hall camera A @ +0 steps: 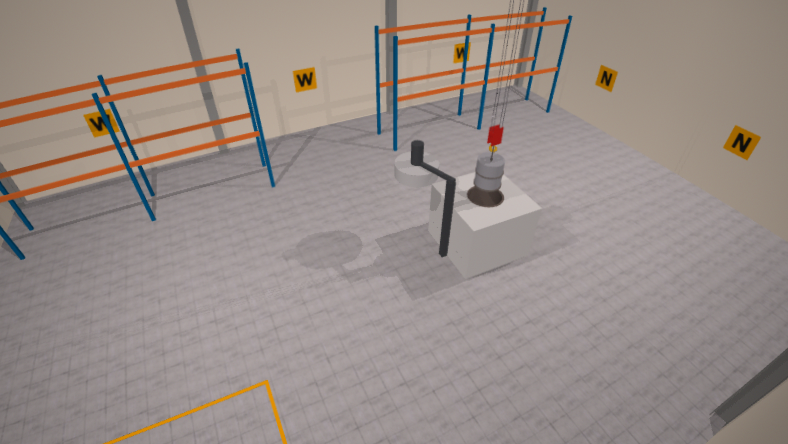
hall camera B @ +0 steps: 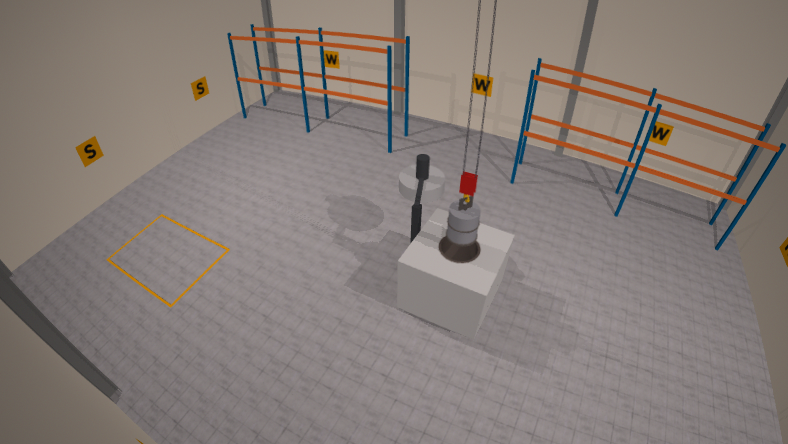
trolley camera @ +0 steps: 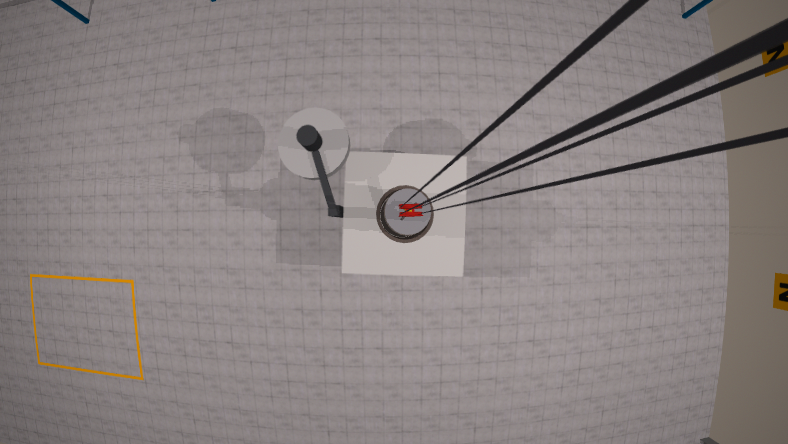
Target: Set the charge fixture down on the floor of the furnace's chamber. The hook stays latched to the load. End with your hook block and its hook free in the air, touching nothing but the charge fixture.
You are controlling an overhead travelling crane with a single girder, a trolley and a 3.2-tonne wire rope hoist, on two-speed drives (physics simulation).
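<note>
The charge fixture (hall camera A: 489, 172) (hall camera B: 463, 223) (trolley camera: 406, 226), a grey ribbed cylinder, hangs upright with its lower end inside the round dark opening of the furnace (hall camera A: 499, 250) (hall camera B: 438, 295) (trolley camera: 402, 258), a white block. Its upper part stands above the furnace top. In the trolley camera a dark gap shows around it, wider at the left and below. The red hook block (hall camera A: 495, 135) (hall camera B: 468, 183) (trolley camera: 410, 210) is above the fixture, and its yellow hook (hall camera A: 492, 148) (hall camera B: 466, 198) is shut on the fixture's lifting eye. The fixture's bottom and the chamber floor are hidden.
The round grey furnace lid (hall camera A: 408, 172) (hall camera B: 410, 187) (trolley camera: 295, 151) is swung aside on a dark arm (hall camera A: 447, 220) (hall camera B: 416, 220) (trolley camera: 324, 179) beside the furnace. Blue and orange racks (hall camera A: 395, 93) (hall camera B: 389, 99) stand along the W wall. An orange outline (hall camera A: 187, 412) (hall camera B: 135, 289) (trolley camera: 82, 277) marks the floor.
</note>
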